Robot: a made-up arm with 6 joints.
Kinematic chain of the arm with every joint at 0, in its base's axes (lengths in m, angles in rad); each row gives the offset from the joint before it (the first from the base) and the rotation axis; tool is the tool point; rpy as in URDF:
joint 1: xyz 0 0 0.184 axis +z
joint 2: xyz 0 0 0 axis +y
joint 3: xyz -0.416 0 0.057 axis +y
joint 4: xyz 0.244 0 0.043 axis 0.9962 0 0.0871
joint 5: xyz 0 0 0 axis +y
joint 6: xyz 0.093 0 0.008 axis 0.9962 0 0.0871
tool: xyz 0 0 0 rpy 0 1.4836 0
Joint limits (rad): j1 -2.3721..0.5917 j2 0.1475..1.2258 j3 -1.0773..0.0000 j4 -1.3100..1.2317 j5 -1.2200..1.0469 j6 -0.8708..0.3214
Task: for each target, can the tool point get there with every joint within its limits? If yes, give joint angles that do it. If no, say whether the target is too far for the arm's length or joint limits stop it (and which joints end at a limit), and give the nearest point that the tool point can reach.
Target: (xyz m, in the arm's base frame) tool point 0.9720 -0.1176 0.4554
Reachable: no: too far | nearest point 0.2494 -0.0302 0.5506 | short by 0.734 m
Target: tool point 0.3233 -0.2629 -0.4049
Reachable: no: joint limits stop it (at a limit: joint 1, joint 2, joint 3, joint 5) | nearest point 0.1097 0.0493 0.2357 | short by 0.744 m
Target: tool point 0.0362 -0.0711 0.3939
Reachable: yes | joints -0.3467 0.9142 -0.3797 -0.8776 0.8614 0.0912
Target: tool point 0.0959 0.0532 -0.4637
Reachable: no: joint limits stop it (at a limit: joint 1, joint 2, joint 3, joint 5) | nearest point 0.0838 0.0770 0.2247 | short by 0.689 m
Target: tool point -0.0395 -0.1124 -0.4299
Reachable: no: joint limits stop it (at a limit: joint 1, joint 2, joint 3, joint 5) | nearest point -0.0901 -0.0700 0.2250 | short by 0.658 m
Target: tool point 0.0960 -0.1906 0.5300
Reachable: yes | joints -1.1416 1.1410 -0.8541 0.6754 0.1361 0.0792
